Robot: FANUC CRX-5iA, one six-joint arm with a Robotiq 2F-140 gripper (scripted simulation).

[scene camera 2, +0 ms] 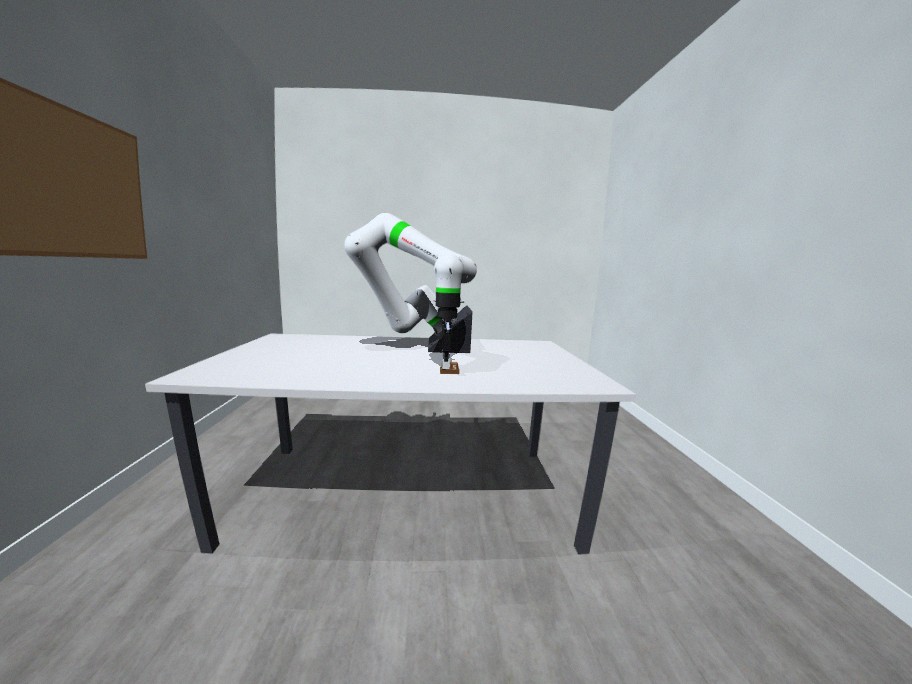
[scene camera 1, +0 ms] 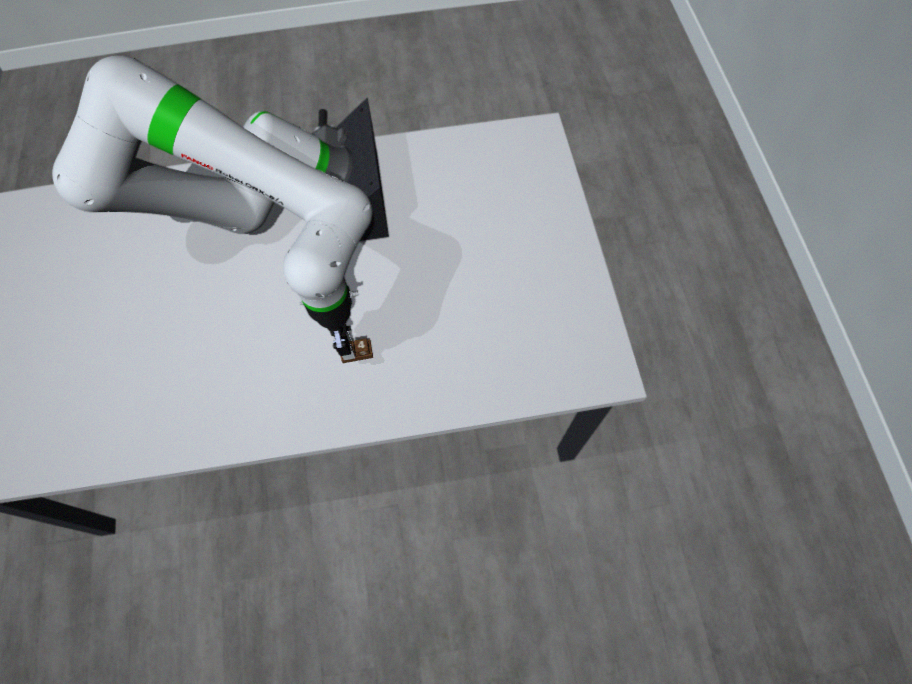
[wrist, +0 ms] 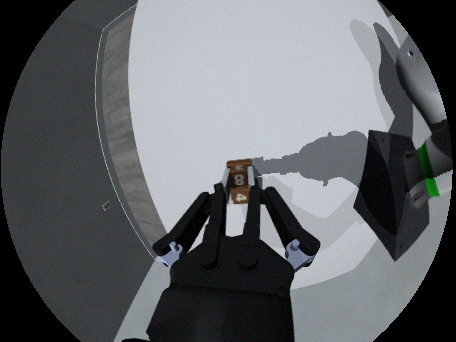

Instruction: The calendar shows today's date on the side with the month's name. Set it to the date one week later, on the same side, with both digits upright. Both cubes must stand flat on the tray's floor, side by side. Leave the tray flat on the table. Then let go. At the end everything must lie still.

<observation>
In view: my gripper point(scene camera 1: 348, 350).
My gripper also shows in the wrist view point(wrist: 239, 174).
</observation>
